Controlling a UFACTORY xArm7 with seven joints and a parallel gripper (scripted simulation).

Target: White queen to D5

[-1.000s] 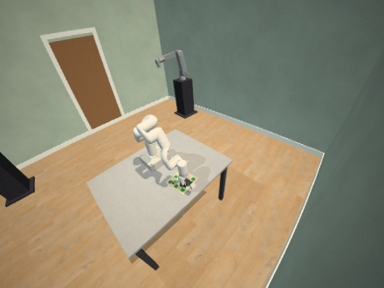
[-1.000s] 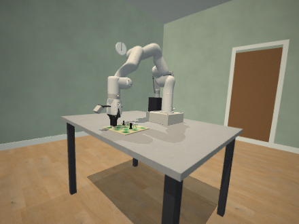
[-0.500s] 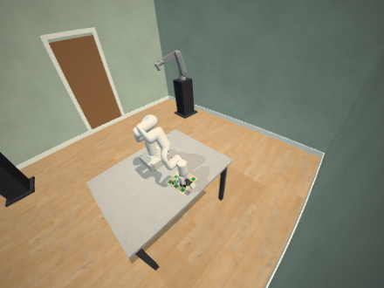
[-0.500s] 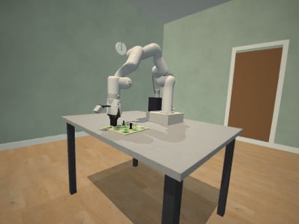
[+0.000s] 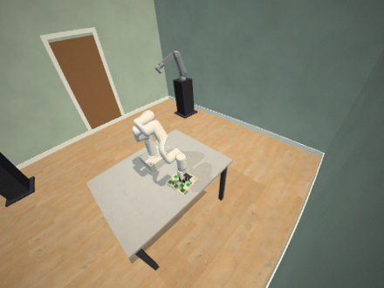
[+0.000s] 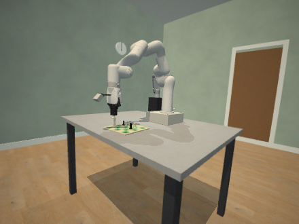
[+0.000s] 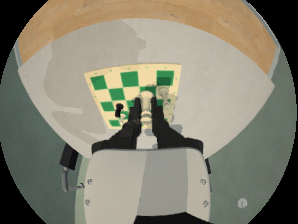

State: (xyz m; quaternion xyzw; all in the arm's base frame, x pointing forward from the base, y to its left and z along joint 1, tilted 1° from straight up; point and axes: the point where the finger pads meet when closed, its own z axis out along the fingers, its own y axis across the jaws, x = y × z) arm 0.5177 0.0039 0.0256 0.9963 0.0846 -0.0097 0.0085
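The chessboard is 110 mm below my hand, 80 mm behind it and 20 mm to the left of it. From my hand the other things lie so: black piece: 110 mm behind, 90 mm below, 60 mm to the right; white chess piece: 10 mm below.
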